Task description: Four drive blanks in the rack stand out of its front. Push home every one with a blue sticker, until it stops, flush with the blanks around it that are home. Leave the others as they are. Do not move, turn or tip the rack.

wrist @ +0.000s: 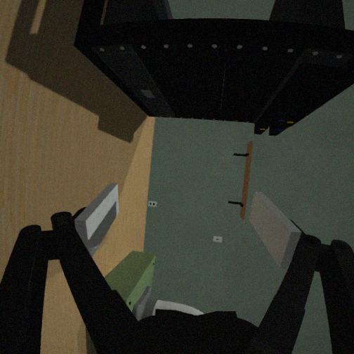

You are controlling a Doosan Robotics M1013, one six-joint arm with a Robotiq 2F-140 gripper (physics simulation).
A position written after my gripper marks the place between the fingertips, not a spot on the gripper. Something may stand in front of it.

In view: my gripper (185,202) and a black rack (277,71).
